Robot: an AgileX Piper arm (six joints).
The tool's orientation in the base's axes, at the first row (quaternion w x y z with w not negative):
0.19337, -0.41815, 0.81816, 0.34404
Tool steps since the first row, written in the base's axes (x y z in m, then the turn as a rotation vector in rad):
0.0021, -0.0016, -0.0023, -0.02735, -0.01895, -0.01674
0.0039, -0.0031, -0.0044, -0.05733, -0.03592, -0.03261
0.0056, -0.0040, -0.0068, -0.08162, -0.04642, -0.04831
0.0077, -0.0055, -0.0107, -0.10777, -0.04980, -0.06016
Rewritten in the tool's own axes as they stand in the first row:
0.0011, -0.0033, 0.0005, 0.03630, 0.00780, -0.00299
0.0021, -0.0062, 0.0009, 0.07249, 0.01892, -0.00522
0.0031, -0.0090, 0.0019, 0.10175, 0.02812, -0.00272
0.0051, -0.0129, 0.0036, 0.12582, 0.04334, 0.00224

